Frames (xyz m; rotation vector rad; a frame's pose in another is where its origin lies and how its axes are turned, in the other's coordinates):
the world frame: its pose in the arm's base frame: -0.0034 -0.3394 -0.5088 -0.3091 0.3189 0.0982
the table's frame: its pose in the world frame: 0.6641 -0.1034 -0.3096 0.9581 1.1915 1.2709
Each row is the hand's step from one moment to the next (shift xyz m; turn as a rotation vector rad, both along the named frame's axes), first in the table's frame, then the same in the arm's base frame.
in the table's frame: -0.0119 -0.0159 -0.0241 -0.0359 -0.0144 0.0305
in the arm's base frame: -0.0219 -0.0216 -0.0056 0.0368 -0.0321 -0.0061
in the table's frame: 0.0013 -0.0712 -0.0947 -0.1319 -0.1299 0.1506
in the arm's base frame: -0.0989 -0.0450 -0.0473 0.1645 -0.1409 -0.1003
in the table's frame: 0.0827 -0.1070 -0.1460 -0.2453 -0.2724 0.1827
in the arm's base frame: -0.1724 0.0044 -0.0994 0.2089 -0.2928 -0.1959
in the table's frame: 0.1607 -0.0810 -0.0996 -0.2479 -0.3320 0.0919
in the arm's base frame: -0.1445 0.0936 -0.1125 0.1160 -0.3359 -0.2320
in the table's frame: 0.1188 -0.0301 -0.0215 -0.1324 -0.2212 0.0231
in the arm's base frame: -0.0536 0.0909 -0.0660 0.0324 -0.2016 -0.1590
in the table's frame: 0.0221 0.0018 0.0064 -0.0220 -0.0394 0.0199
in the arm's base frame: 0.0008 0.0218 -0.0075 0.0206 -0.0315 -0.0319
